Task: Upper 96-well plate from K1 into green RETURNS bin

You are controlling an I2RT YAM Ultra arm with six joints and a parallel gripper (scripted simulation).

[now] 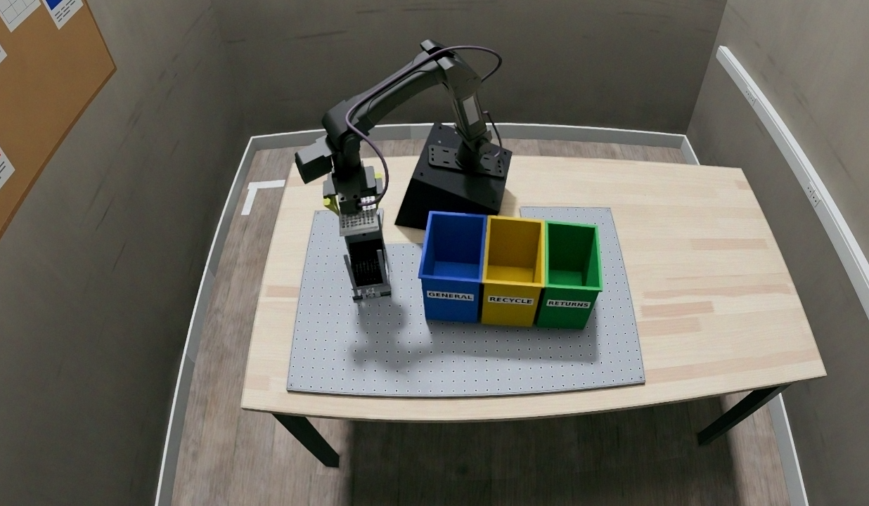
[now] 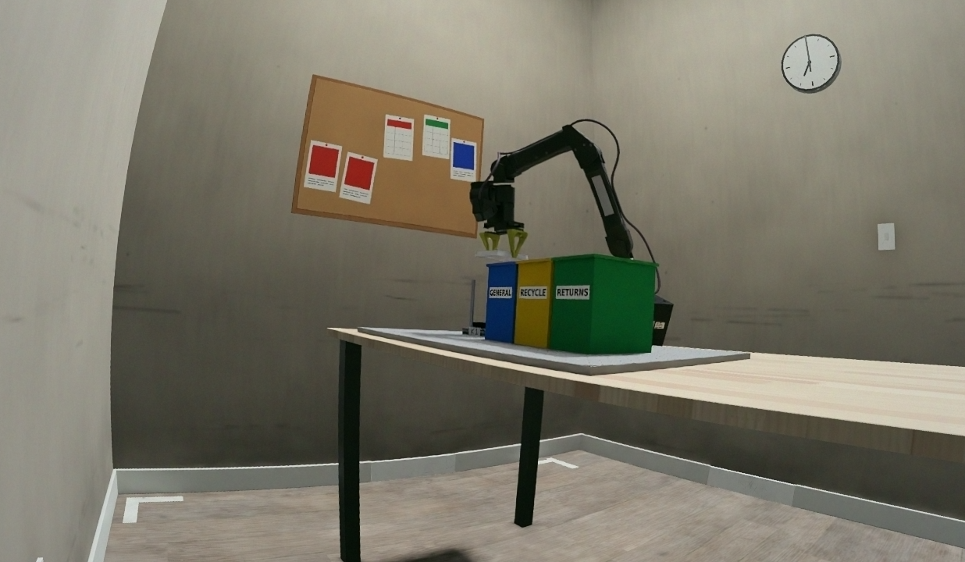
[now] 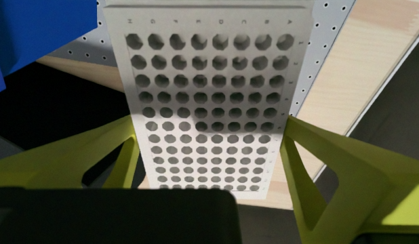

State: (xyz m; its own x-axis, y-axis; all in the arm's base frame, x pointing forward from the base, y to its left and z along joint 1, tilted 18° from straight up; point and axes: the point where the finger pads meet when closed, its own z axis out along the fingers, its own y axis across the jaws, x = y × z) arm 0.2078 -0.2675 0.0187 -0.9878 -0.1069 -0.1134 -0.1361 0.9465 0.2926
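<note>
Right now my hand is right at the white 96-well plate. From my hand the other things lie so: yellow recycle bin (9 cm ahead, 34 cm to the left, 14 cm below); dark plate (20 cm below); blue general bin (8 cm ahead, 21 cm to the left, 14 cm below).
</note>
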